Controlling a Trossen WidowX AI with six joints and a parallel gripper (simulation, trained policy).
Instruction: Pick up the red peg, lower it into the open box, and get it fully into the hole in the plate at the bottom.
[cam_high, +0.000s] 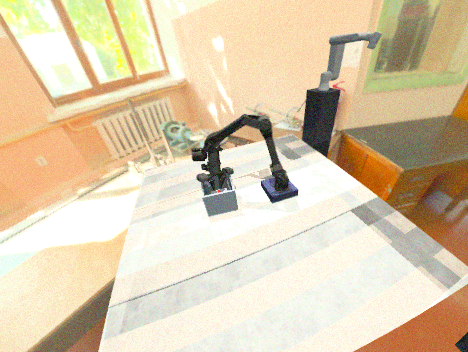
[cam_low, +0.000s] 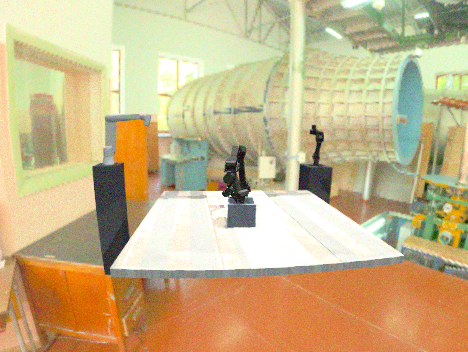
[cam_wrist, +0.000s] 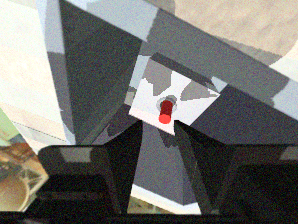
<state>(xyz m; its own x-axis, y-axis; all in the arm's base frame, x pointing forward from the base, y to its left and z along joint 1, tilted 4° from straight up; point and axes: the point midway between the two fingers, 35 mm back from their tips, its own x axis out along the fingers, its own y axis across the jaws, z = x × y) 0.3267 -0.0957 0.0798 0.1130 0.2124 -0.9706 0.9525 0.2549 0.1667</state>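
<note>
Now: gripper tip 50 mm above the red peg and 10 mm past it. From my gripper tip the other things lie so: light plate: 50 mm below, 10 mm behind.
</note>
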